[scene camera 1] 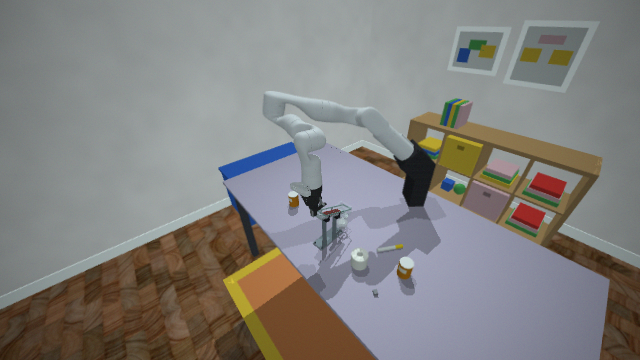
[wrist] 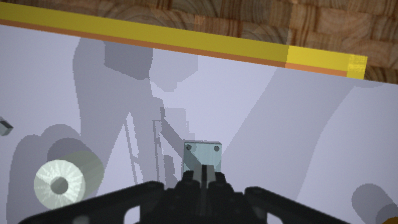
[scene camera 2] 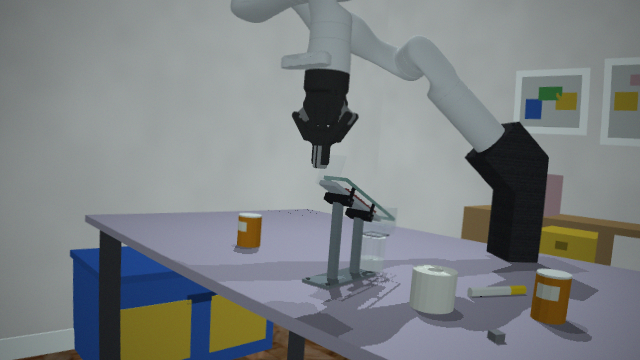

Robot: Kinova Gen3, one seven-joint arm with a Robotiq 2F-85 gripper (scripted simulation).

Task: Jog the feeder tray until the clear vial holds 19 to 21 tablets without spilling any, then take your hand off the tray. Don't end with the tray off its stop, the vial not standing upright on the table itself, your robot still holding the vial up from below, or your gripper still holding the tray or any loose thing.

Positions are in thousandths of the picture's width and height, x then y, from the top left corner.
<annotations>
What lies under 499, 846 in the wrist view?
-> The gripper.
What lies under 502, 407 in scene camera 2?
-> The gripper.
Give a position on a clear vial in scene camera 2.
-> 584, 693
</annotations>
